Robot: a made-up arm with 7 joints. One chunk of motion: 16 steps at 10 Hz.
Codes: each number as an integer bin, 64 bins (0 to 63) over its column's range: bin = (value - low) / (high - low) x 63, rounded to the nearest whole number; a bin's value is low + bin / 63 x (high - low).
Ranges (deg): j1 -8..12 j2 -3..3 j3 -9..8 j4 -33..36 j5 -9..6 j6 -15..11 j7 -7..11
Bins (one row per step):
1: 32 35 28 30 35 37 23
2: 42 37 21 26 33 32 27
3: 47 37 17 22 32 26 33
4: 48 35 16 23 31 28 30
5: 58 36 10 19 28 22 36
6: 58 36 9 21 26 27 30
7: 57 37 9 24 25 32 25
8: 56 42 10 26 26 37 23
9: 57 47 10 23 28 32 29
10: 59 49 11 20 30 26 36
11: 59 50 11 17 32 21 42
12: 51 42 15 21 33 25 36
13: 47 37 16 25 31 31 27
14: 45 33 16 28 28 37 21
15: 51 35 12 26 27 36 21
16: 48 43 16 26 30 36 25
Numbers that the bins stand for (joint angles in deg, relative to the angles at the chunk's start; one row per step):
1: 2.16 0.33 -1.44 -0.14 -0.67 0.27 -0.43
2: 5.33 0.52 -3.33 -4.52 -1.14 -1.79 0.71
3: 6.92 0.52 -4.41 -8.90 -1.38 -4.27 2.43
4: 7.24 0.33 -4.68 -7.81 -1.62 -3.44 1.57
5: 10.41 0.43 -6.30 -12.19 -2.33 -5.92 3.29
6: 10.41 0.43 -6.57 -10.00 -2.81 -3.86 1.57
7: 10.10 0.52 -6.57 -6.71 -3.05 -1.79 0.14
8: 9.78 1.00 -6.30 -4.52 -2.81 0.27 -0.43
9: 10.10 1.48 -6.30 -7.81 -2.33 -1.79 1.29
10: 10.73 1.67 -6.03 -11.10 -1.86 -4.27 3.29
11: 10.73 1.76 -6.03 -14.38 -1.38 -6.33 5.00
12: 8.19 1.00 -4.95 -10.00 -1.14 -4.68 3.29
13: 6.92 0.52 -4.68 -5.62 -1.62 -2.21 0.71
14: 6.29 0.14 -4.68 -2.33 -2.33 0.27 -1.00
15: 8.19 0.33 -5.76 -4.52 -2.57 -0.14 -1.00
16: 7.24 1.10 -4.68 -4.52 -1.86 -0.14 0.14

